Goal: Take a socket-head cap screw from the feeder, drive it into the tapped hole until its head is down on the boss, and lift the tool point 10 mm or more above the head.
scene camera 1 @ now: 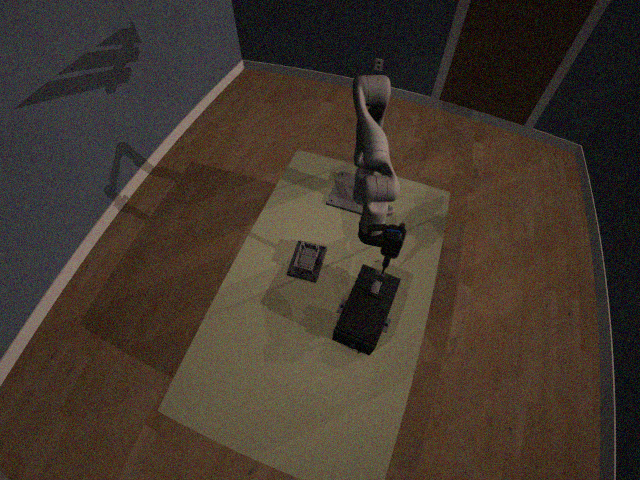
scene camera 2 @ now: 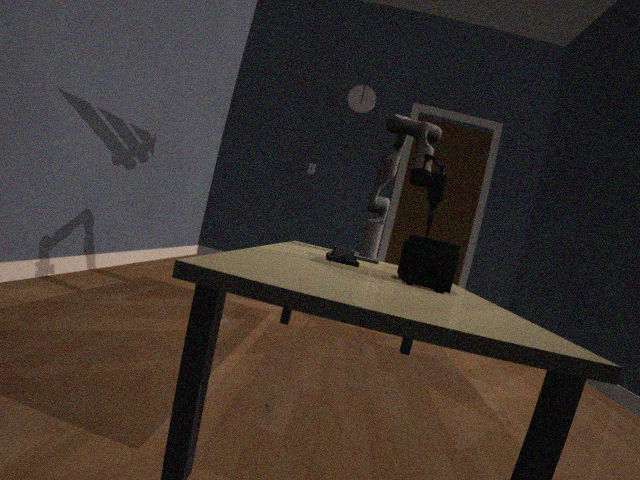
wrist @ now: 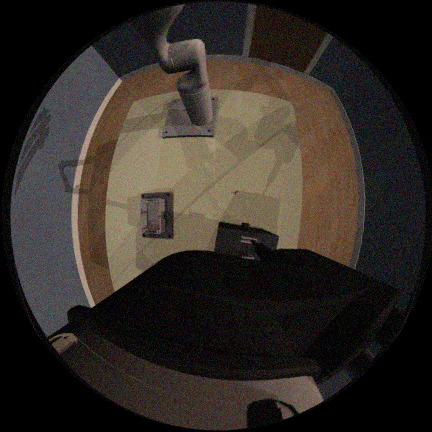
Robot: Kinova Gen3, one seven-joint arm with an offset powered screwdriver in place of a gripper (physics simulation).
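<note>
The feeder (scene camera 1: 364, 315) (scene camera 2: 429, 264) (wrist: 230, 239) is a black box on the table, with a small light plate on top near its back end. My gripper, a black powered screwdriver (scene camera 1: 383, 270) (scene camera 2: 428, 233) with a thin bit, points down at the feeder's back end. Its tip looks at or just above the feeder's top, close to the light plate; any gap is too small to tell. No screw can be made out at the tip. A small dark fixture (scene camera 1: 307, 261) (scene camera 2: 341, 255) (wrist: 157, 215) with a lighter raised middle lies left of the feeder. Its boss and tapped hole cannot be made out.
The arm's grey base plate (scene camera 1: 341, 193) (wrist: 189, 131) is at the back of the pale table (scene camera 1: 248, 408) (scene camera 2: 289, 279) (wrist: 200, 175). A tiny dark speck (wrist: 236, 192) shows on the table behind the feeder. The tool's black body hides the lower wrist view. The light is dim, with shadows across the table.
</note>
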